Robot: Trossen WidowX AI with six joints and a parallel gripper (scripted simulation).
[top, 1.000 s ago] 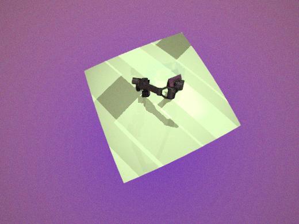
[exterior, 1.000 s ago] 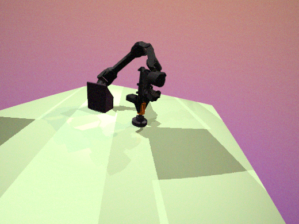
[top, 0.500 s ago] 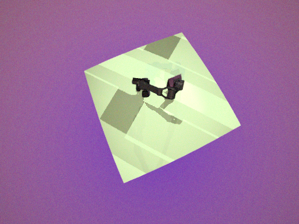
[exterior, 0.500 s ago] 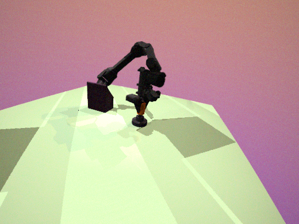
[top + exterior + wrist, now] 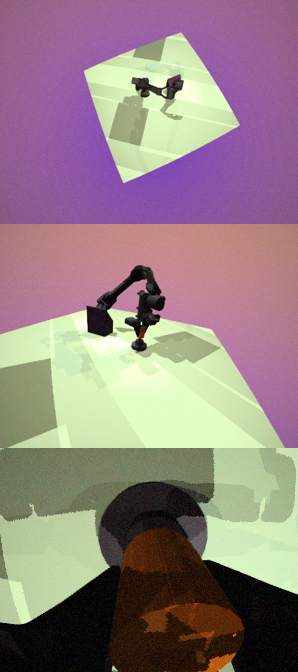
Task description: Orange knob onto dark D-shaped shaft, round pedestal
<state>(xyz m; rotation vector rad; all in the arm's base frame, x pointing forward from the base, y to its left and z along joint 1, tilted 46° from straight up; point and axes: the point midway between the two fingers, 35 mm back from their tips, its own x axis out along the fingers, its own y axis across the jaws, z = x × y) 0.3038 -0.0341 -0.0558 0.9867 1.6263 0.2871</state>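
The orange knob lies 2 cm above my gripper tip. From my gripper tip the other things lie so: dark round pedestal (4 cm below).
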